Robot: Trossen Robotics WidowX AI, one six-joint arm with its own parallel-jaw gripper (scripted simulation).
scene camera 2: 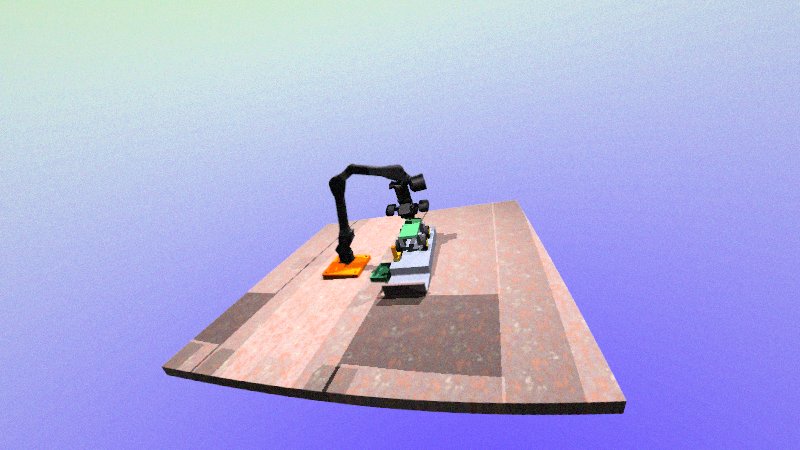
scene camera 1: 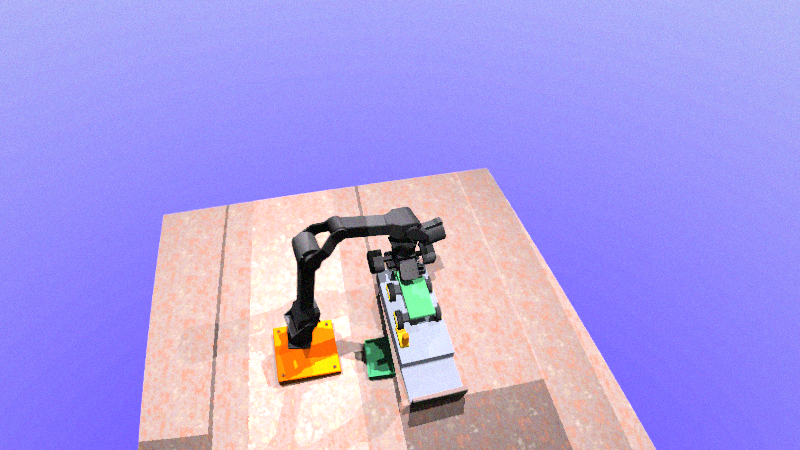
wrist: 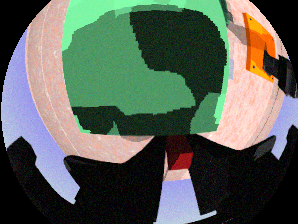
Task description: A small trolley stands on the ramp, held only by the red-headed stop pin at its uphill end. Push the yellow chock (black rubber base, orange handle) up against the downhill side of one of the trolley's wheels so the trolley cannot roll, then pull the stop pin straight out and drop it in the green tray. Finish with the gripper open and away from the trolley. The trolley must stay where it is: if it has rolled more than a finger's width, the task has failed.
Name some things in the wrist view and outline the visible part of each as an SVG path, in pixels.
The gripper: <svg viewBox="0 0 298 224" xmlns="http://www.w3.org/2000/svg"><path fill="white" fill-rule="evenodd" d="M8 145L9 161L17 180L36 208L52 224L153 224L157 221L161 188L164 184L166 136L154 136L136 156L130 157L122 164L77 155L65 156L65 168L80 186L74 197L74 205L61 197L49 185L43 173L40 173L35 164L36 153L23 136ZM298 128L295 128L295 125L289 128L286 147L279 160L271 153L277 136L271 135L253 147L235 151L201 135L185 135L193 149L189 176L196 193L200 216L214 210L217 212L214 216L189 224L249 224L265 208L282 183L293 157Z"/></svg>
A red-headed stop pin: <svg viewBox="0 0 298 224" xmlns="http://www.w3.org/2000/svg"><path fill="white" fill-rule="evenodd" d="M185 135L166 136L166 156L168 156L166 163L168 163L169 171L190 168L190 161L193 159L193 149L190 147L188 137Z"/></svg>
